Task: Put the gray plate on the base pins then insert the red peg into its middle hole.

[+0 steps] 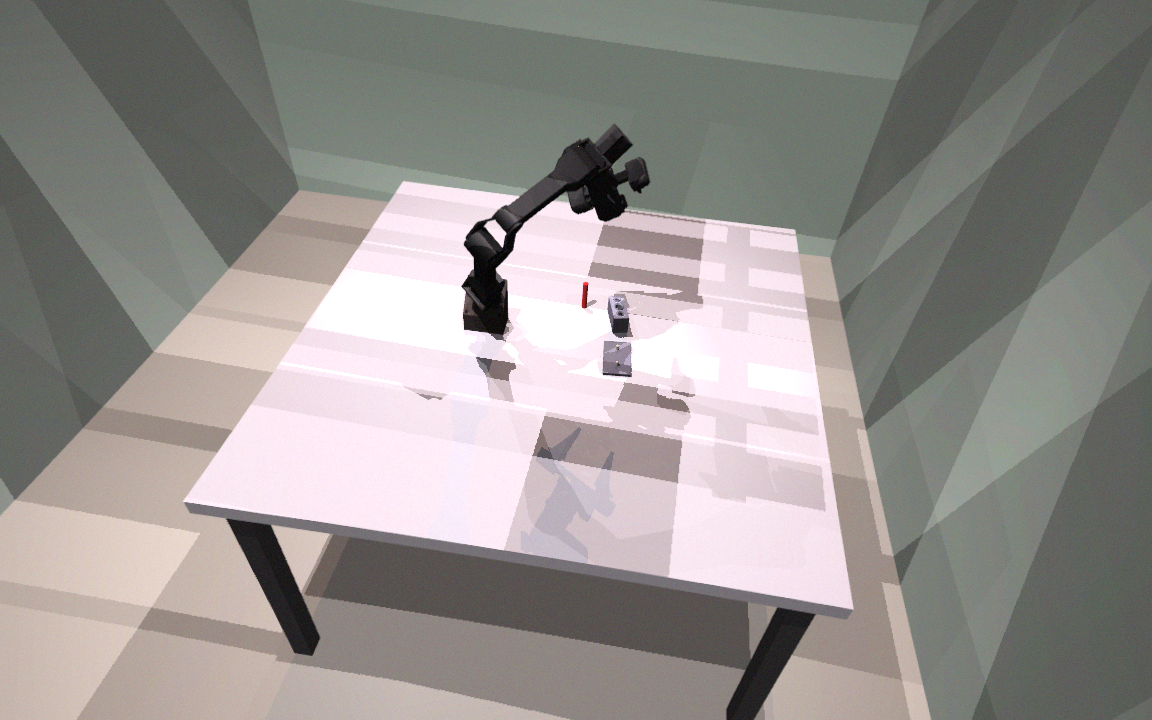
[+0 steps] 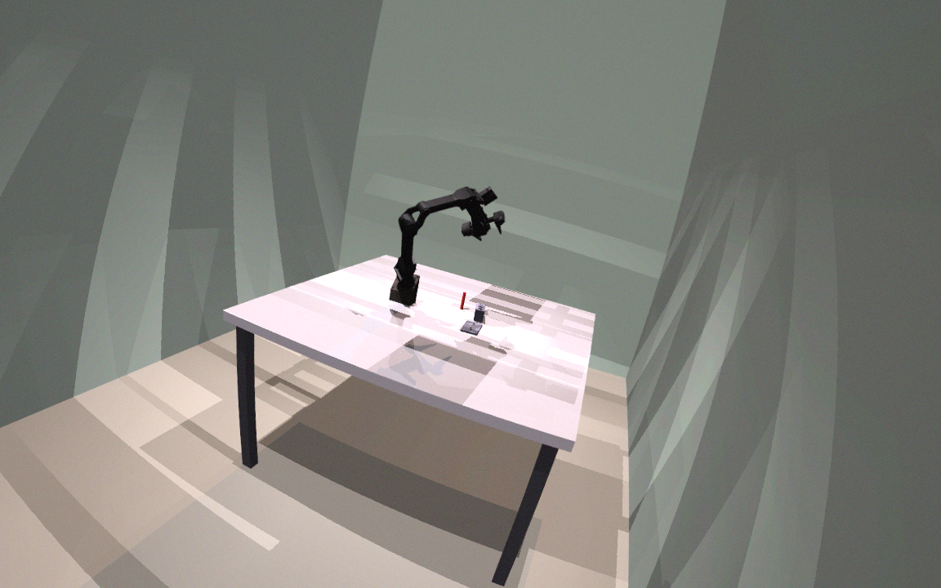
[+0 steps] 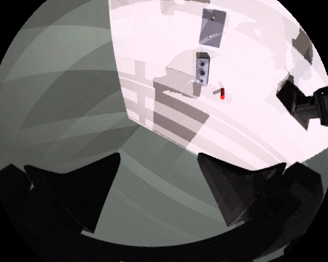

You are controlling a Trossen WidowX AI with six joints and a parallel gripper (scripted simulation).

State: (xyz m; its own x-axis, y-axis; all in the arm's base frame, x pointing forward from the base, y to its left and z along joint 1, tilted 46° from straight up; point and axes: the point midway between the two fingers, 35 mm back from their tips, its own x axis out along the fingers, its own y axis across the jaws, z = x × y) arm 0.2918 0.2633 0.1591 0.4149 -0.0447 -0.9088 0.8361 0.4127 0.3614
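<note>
My gripper tip is now 320 mm above the gray plate, 20 mm short of it and 10 mm to the left of it. Also, from my gripper tip: red peg (320 mm below, 70 mm behind, 30 mm to the left); base (350 mm below, 160 mm to the right, 40 mm ahead).
</note>
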